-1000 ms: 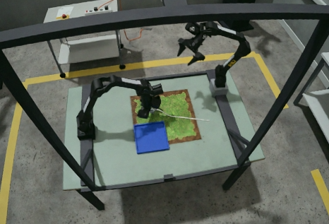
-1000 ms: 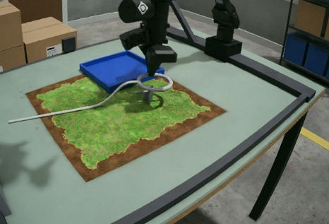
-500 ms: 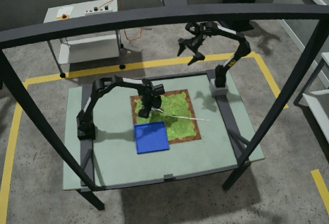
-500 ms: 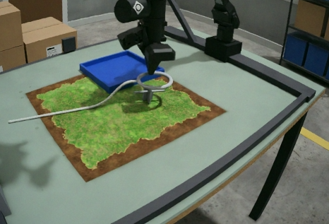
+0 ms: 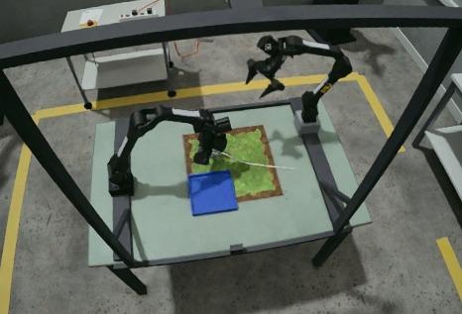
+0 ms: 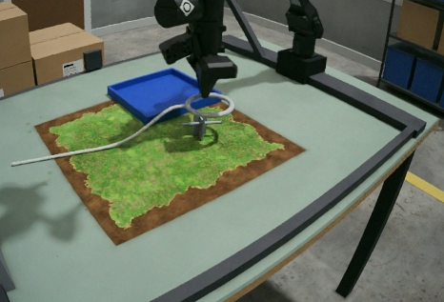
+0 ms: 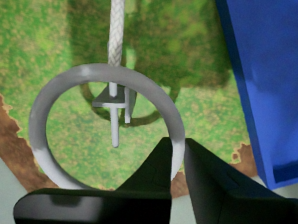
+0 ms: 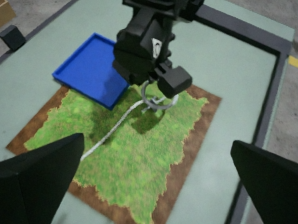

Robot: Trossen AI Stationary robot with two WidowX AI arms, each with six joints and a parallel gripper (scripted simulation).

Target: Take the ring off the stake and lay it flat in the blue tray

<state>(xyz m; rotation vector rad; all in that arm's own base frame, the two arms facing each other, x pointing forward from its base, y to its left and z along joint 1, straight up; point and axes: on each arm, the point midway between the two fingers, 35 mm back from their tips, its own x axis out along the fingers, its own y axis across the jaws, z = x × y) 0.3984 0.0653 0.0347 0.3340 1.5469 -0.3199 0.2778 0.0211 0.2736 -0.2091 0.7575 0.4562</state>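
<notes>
Now: the blue tray 15 cm behind my left hand, 4 cm to the left of it and 9 cm below it. From my left hand the other things lie so: grass mat: 4 cm behind, 9 cm to the right, 11 cm below; grey stake: 2 cm ahead, 3 cm to the right, 8 cm below.
</notes>
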